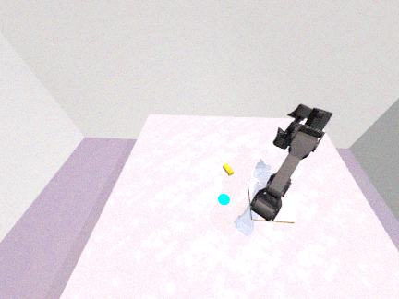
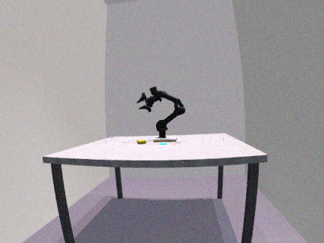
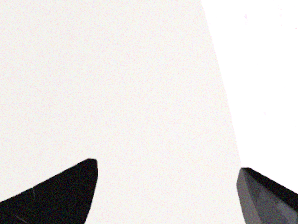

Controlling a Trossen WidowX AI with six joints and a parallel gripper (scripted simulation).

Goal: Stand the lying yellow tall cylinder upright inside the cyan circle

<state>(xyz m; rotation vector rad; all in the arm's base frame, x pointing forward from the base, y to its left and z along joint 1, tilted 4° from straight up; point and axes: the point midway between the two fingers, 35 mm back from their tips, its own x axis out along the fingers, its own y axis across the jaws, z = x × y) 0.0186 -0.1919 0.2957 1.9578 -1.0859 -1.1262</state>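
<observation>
The yellow tall cylinder lies 200 mm ahead of my gripper tip, 120 mm to the left of it and 300 mm below it. Round my gripper tip: cyan circle 190 mm ahead, 290 mm to the left, 320 mm below.
</observation>
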